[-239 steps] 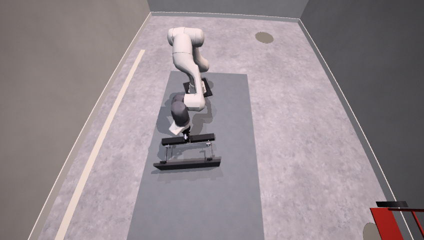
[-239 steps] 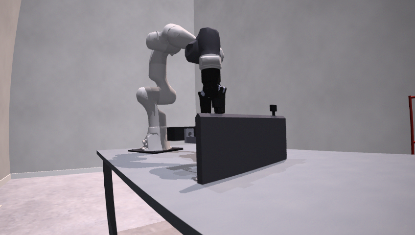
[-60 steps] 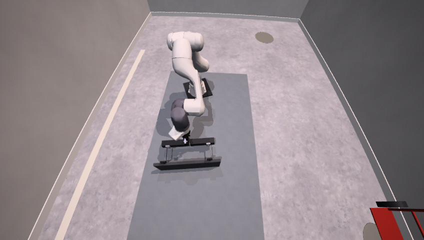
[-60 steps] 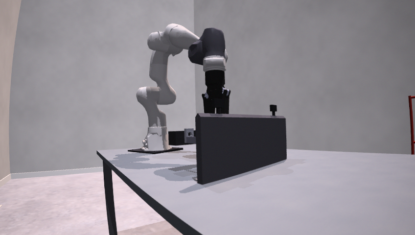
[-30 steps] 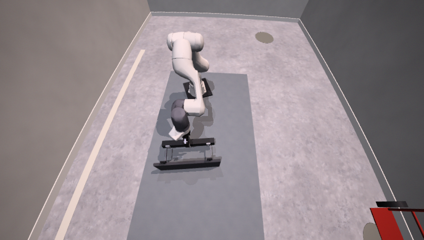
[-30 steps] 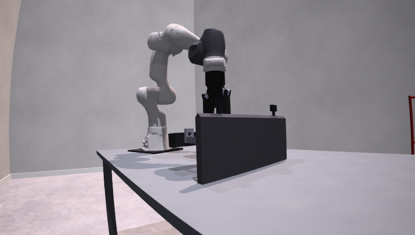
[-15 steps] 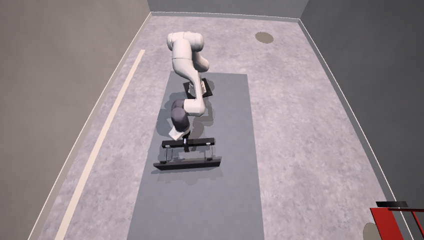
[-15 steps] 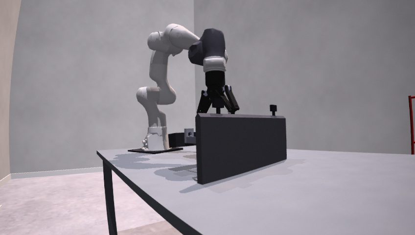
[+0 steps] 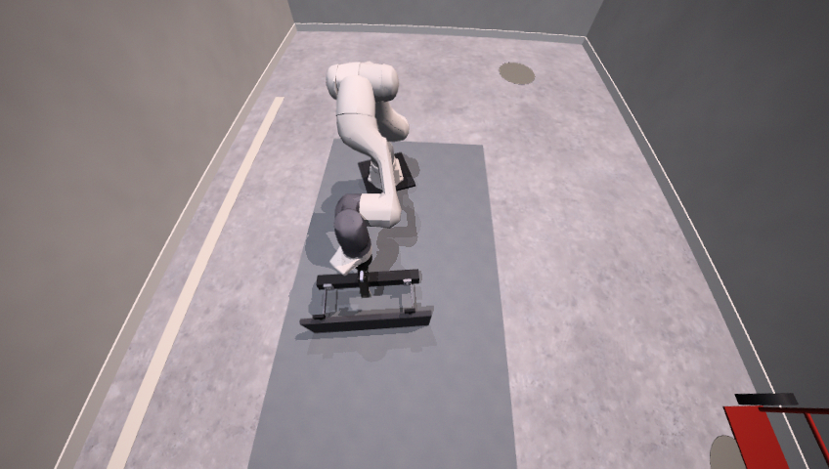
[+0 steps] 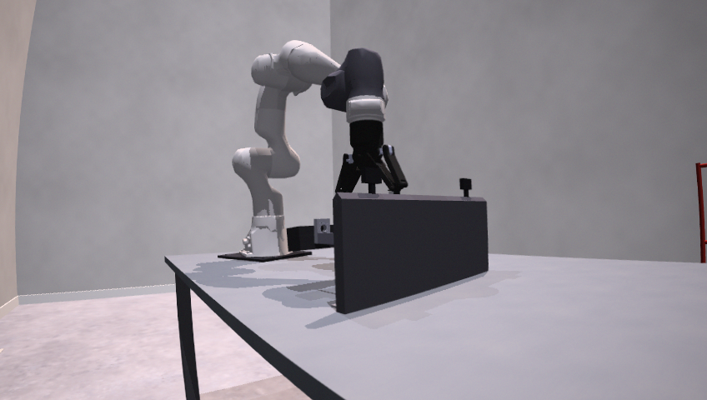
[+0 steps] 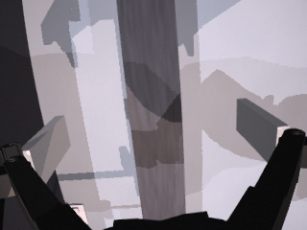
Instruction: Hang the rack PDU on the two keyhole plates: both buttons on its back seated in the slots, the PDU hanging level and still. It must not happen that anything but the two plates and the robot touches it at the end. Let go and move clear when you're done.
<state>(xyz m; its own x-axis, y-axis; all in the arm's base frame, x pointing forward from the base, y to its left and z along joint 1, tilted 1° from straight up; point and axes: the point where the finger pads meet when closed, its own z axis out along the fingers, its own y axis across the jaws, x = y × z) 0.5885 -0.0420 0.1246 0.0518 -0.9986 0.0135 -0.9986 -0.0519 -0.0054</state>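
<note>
Now: hand 2 cm short of the rack PDU and 3 cm above it. Round my hand: mounting panel: 16 cm ahead, 1 cm to the left, 5 cm below.
</note>
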